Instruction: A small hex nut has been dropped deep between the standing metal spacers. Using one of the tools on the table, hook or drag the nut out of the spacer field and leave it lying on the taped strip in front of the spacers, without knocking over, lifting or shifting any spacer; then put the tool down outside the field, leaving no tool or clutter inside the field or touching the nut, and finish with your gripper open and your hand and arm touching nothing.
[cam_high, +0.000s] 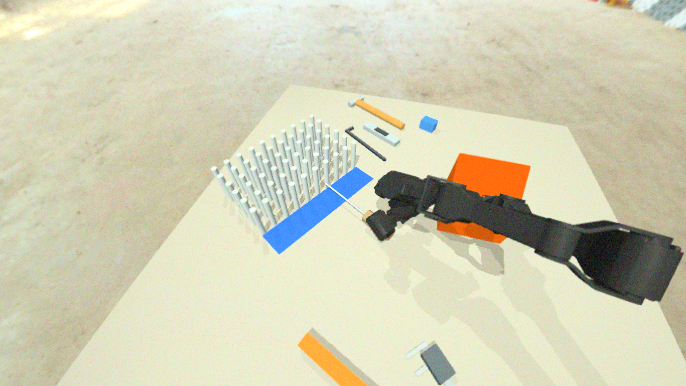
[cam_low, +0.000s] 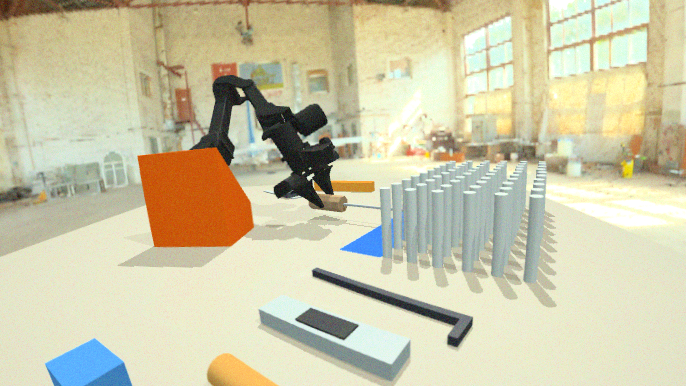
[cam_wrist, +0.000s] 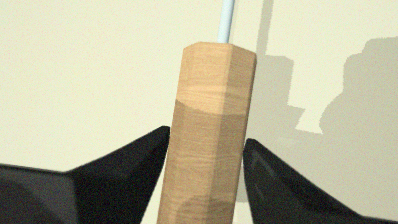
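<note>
Right now my gripper tip is 17 cm short of the blue taped strip, 6 cm to the left of it and 4 cm above it. The rest, counted from my gripper tip: blue cube: 15 cm behind, 53 cm to the right, 2 cm below; then orange bar: 2 cm ahead, 35 cm to the left, 2 cm below; then grey block: 4 cm ahead, 44 cm to the right, 2 cm below.
</note>
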